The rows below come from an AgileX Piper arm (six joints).
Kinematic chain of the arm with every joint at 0, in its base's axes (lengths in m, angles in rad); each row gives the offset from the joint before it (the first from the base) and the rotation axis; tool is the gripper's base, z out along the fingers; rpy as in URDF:
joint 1: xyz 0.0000 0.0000 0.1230 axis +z
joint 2: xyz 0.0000 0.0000 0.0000 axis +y
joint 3: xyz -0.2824 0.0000 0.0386 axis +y
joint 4: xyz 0.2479 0.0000 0.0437 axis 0.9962 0 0.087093
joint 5: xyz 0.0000 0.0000 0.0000 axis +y
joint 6: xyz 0.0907 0.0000 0.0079 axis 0.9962 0 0.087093
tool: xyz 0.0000 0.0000 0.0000 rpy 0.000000 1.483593 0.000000
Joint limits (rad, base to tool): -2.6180..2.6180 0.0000..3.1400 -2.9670..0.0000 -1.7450..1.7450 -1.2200..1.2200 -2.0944..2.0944
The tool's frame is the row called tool.
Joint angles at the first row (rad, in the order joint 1, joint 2, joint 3, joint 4, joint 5, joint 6):
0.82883 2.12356 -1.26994 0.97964 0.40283 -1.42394
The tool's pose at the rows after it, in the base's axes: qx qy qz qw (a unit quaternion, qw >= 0); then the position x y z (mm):
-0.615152 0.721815 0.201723 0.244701 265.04 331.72 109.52
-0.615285 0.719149 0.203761 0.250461 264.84 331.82 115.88
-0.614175 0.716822 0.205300 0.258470 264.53 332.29 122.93
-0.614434 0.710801 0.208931 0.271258 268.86 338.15 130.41
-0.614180 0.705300 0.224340 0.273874 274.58 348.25 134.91
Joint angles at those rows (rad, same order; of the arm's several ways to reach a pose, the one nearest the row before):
0.82718 2.13075 -1.26994 0.97965 0.40035 -1.42881
0.82706 2.11565 -1.26994 0.97967 0.40415 -1.42881
0.82837 2.09919 -1.26996 0.98251 0.40322 -1.42877
0.82925 2.10178 -1.30436 0.98252 0.40886 -1.42879
0.82926 2.12733 -1.36661 0.98430 0.44602 -1.41687

